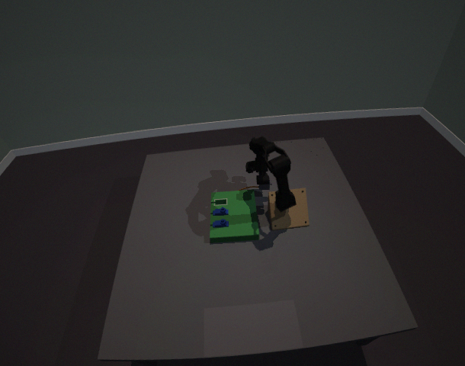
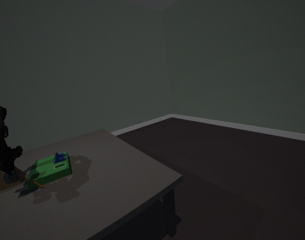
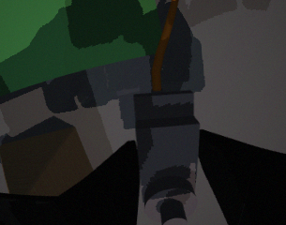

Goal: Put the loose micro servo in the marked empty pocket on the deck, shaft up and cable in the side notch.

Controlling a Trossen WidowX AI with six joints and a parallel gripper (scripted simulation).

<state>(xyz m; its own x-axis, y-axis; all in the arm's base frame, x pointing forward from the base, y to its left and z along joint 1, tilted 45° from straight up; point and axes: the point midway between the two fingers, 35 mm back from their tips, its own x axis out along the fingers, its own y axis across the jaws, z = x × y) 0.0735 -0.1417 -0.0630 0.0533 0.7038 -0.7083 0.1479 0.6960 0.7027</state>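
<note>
My gripper tip is 130 mm short of the green deck, 120 mm to the right of it and 100 mm above it.
</note>
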